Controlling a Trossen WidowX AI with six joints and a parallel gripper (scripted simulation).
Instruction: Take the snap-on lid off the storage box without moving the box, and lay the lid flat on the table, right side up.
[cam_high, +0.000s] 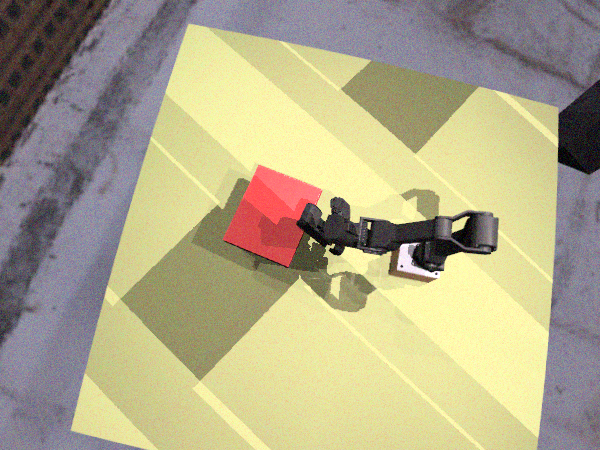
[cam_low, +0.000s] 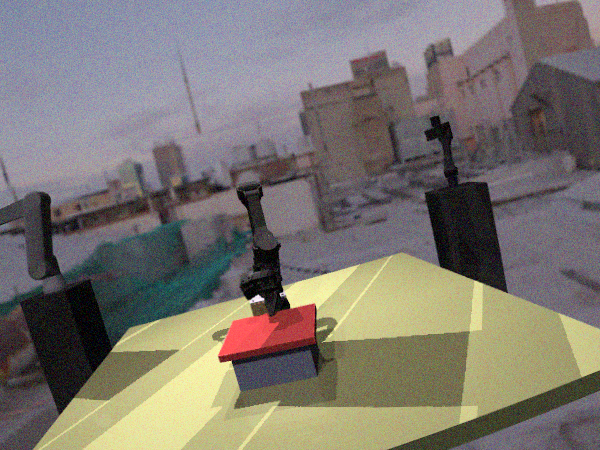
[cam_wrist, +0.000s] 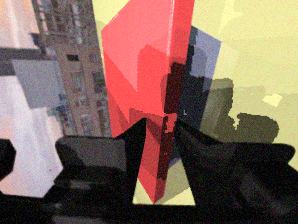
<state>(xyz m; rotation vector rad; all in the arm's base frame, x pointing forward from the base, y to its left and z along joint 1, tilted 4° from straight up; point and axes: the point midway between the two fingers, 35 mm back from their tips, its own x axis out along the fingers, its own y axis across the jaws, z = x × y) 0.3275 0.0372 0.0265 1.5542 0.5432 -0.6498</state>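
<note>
My gripper tip is now 8 cm short of the red lid. The rest, counted from my gripper tip: storage box: 7 cm ahead, 6 cm below.
</note>
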